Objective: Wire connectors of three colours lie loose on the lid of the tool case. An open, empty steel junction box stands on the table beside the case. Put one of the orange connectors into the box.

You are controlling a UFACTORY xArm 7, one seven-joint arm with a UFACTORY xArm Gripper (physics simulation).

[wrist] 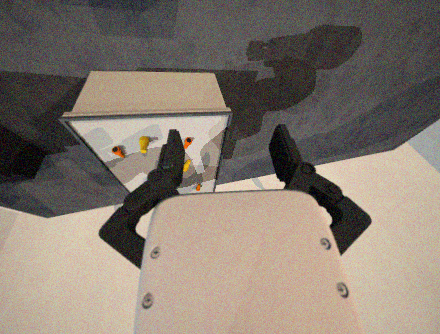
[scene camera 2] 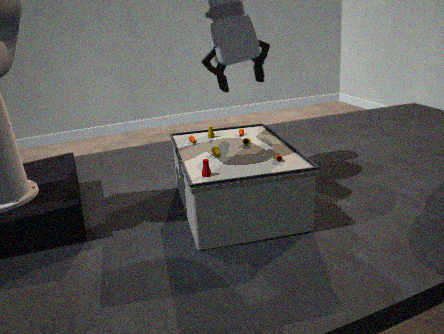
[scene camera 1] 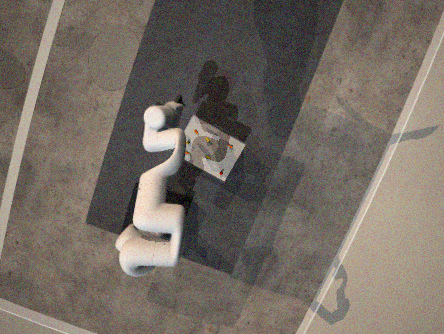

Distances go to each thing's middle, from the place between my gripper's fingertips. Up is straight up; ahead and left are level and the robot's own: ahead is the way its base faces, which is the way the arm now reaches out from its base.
Right now the tool case [scene camera 2: 250, 196] is 10 cm behind my hand, 18 cm to the right of it and 15 cm below it.
